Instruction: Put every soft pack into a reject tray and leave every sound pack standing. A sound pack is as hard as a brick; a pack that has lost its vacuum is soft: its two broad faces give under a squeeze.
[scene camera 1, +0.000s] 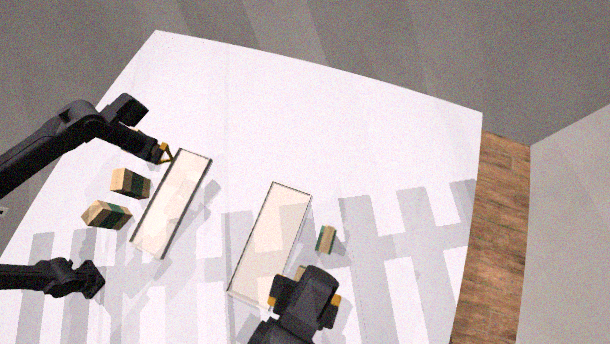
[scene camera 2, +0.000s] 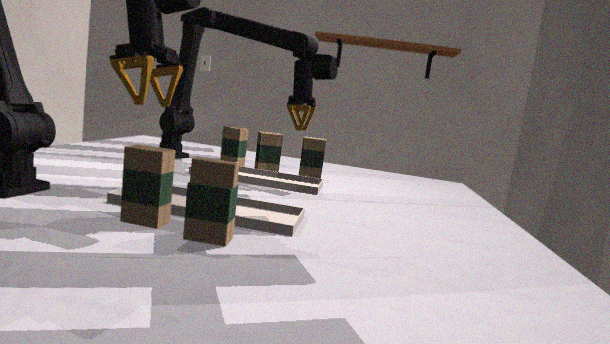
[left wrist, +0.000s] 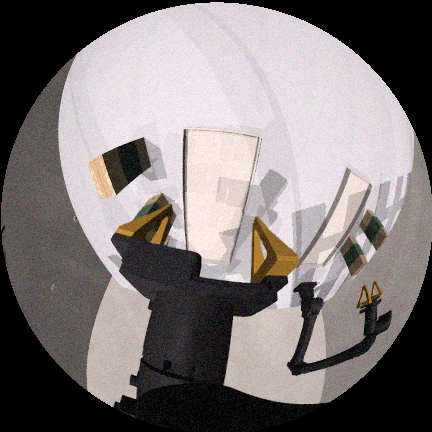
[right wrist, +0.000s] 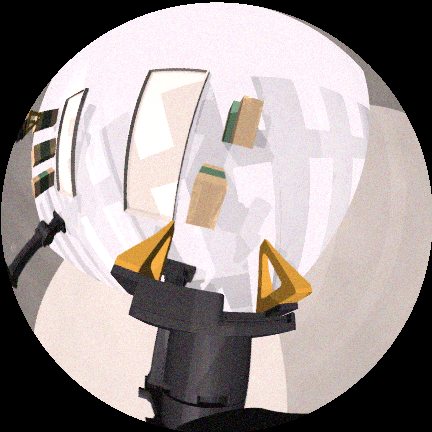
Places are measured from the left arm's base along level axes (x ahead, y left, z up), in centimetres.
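Pixels of known places: left gripper, fingertip midpoint: (scene camera 1: 161, 155) (scene camera 2: 301, 130) (left wrist: 212, 213); right gripper, fingertip midpoint: (scene camera 2: 153, 105) (left wrist: 368, 282) (right wrist: 219, 234); left arm's base, origin of the base link: (scene camera 1: 90, 278) (right wrist: 59, 220); right arm's base, origin of the base link: (scene camera 2: 14, 189) (left wrist: 304, 285) (right wrist: 177, 268).
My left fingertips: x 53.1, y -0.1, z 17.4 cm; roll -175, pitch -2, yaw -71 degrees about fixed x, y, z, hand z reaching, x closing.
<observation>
Ahead of a thing's pixels: the offset from my left fingertips to its top centre.
Three brown packs with green bands stand beside one reject tray {dy -3.3, dx -11.3, dz -15.2 cm} (scene camera 1: 170, 205) (left wrist: 215, 155): an end pack {dy +19.1, dx -4.3, dz -3.4 cm} (scene camera 2: 313, 157) (left wrist: 120, 167), largely hidden by the arm in scene camera 1, a middle pack {dy +8.5, dx -15.6, dz -7.4 cm} (scene camera 1: 131, 183) (scene camera 2: 269, 151) and another end pack {dy +7.3, dx -29.8, dz -3.4 cm} (scene camera 1: 106, 215) (scene camera 2: 233, 146). Two packs stand beside the other tray {dy -42.0, dx +2.1, dz -15.2 cm} (scene camera 1: 265, 240) (right wrist: 160, 125): one pack {dy -55.8, dx +13.9, dz -3.4 cm} (scene camera 1: 326, 239) (scene camera 2: 211, 201) (right wrist: 244, 122) and one pack {dy -58.0, dx +0.2, dz -3.3 cm} (scene camera 2: 147, 186) (right wrist: 206, 197) partly under the right arm. My left gripper (scene camera 1: 167, 154) (scene camera 2: 301, 127) (left wrist: 212, 213) is open above pack height. My right gripper (scene camera 2: 153, 104) (right wrist: 219, 234) is open and raised, its near pack outside the fingers.
A black jointed arm part (scene camera 1: 75, 280) is at the lower left in scene camera 1. A brown wooden surface (scene camera 1: 500, 225) lies beyond the white table's right edge (scene camera 1: 472, 200). A wooden shelf (scene camera 2: 390, 44) is on the wall in scene camera 2. Shadow bars cross the table.
</observation>
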